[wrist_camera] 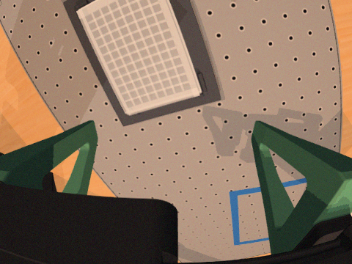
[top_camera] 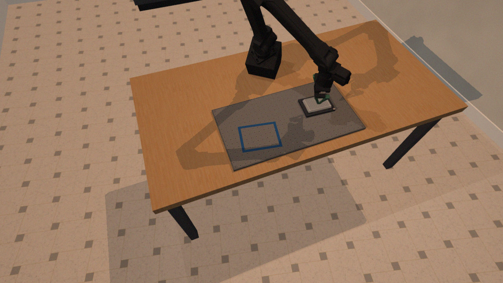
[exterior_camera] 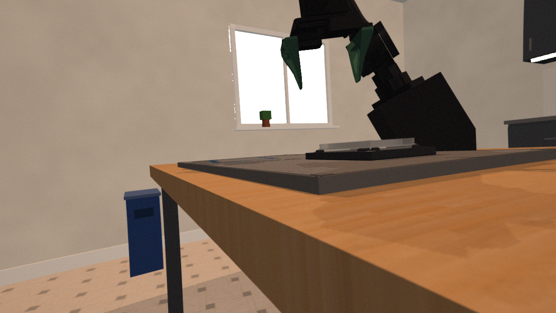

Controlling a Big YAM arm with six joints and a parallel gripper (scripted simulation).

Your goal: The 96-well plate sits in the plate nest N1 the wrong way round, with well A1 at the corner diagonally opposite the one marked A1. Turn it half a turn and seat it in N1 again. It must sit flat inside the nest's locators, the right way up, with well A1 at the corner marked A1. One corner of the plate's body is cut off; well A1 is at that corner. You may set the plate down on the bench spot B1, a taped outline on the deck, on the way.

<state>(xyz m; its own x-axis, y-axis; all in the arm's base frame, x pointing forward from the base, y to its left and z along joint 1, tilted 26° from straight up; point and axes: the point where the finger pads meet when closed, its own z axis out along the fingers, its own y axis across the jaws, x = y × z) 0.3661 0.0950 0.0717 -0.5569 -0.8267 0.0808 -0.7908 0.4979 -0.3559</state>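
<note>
Now: the 96-well plate 2 cm behind my hand, 4 cm to the left of it and 11 cm below it. The rest, counted from my hand: black plate nest N1: 2 cm behind, 4 cm to the left, 12 cm below; then A1 label: 5 cm ahead, 10 cm to the left, 12 cm below.
</note>
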